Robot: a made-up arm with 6 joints.
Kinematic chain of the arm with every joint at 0, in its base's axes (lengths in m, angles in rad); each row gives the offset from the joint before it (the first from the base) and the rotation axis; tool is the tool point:
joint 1: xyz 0 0 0.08 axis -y
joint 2: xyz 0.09 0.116 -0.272 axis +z
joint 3: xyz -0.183 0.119 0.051 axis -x
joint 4: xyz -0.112 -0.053 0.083 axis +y
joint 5: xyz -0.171 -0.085 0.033 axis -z
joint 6: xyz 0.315 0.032 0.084 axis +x
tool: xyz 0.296 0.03 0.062
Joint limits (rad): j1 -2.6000..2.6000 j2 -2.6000..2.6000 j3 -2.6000..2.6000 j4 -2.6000..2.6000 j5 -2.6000..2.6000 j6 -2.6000..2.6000
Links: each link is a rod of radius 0.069 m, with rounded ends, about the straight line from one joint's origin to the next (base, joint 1, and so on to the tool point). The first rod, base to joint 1, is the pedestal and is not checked.
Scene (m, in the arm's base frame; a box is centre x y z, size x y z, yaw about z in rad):
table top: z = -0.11
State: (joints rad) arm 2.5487 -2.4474 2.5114 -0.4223 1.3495 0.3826
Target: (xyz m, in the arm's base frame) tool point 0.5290 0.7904 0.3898
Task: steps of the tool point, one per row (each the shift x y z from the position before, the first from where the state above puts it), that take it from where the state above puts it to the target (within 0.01 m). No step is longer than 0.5 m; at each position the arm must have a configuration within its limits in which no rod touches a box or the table.
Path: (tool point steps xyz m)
1: -0.1083 0.1154 -0.1838
2: -0.0473 0.1749 -0.1696
3: 0.0192 0.2179 -0.1262
4: 0.0824 0.2360 -0.0595
5: 0.1340 0.2232 0.0208
6: 0.3974 0.2867 0.0037
7: 0.4704 0.0335 0.0981
8: 0.3480 -0.1949 0.2136

